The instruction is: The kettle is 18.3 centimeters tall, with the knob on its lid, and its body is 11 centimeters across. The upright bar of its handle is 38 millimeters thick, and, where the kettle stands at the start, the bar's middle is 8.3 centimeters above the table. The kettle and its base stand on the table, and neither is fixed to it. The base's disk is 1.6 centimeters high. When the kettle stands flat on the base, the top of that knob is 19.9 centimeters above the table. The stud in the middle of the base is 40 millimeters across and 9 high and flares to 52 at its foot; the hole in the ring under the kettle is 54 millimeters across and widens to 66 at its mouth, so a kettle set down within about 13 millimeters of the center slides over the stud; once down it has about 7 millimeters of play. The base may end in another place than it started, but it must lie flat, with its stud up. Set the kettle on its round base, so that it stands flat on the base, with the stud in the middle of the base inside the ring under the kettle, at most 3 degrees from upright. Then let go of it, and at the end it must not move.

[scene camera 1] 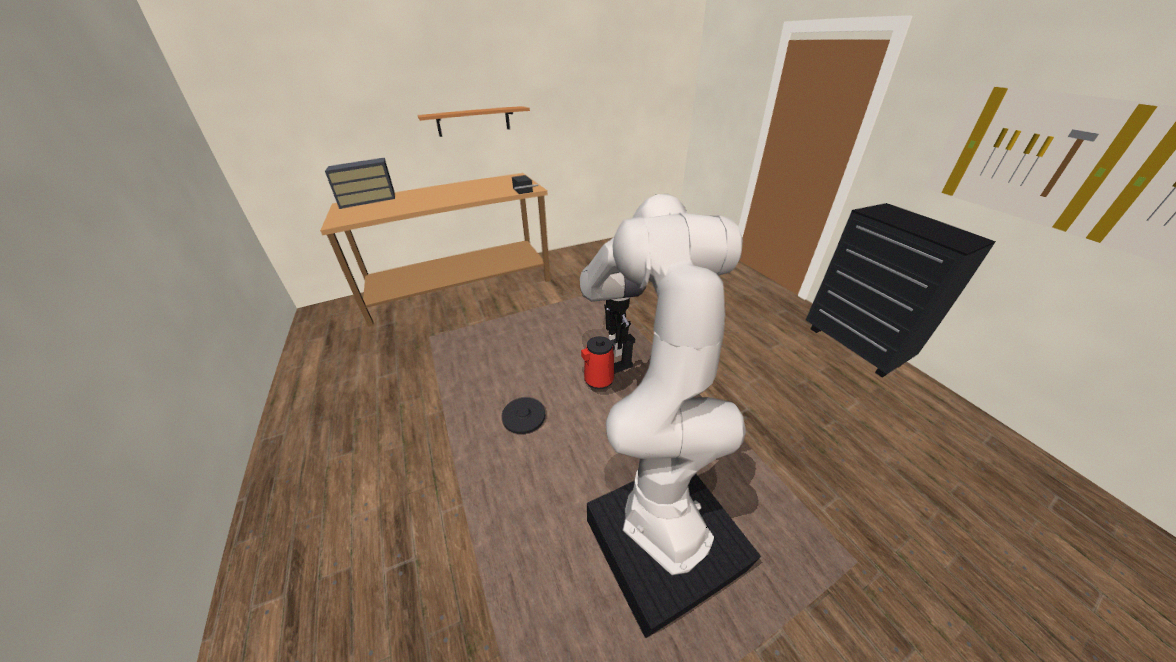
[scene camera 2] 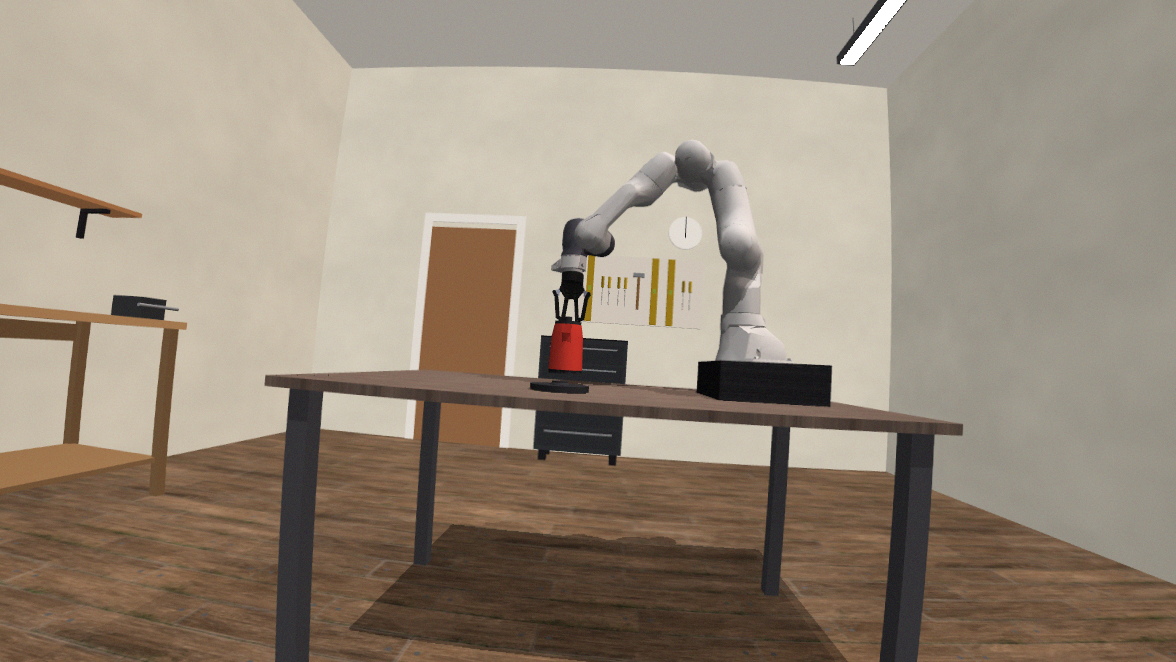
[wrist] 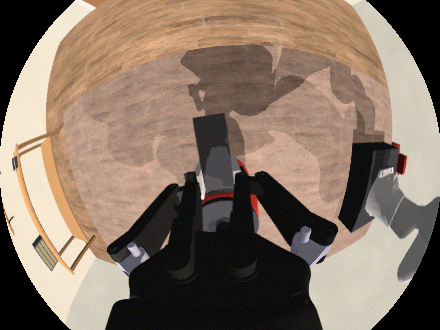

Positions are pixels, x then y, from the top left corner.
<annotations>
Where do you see a red kettle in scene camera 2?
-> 566, 351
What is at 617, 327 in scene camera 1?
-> My gripper.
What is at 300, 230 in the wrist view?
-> My gripper.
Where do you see a black round base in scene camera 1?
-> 518, 420
</annotations>
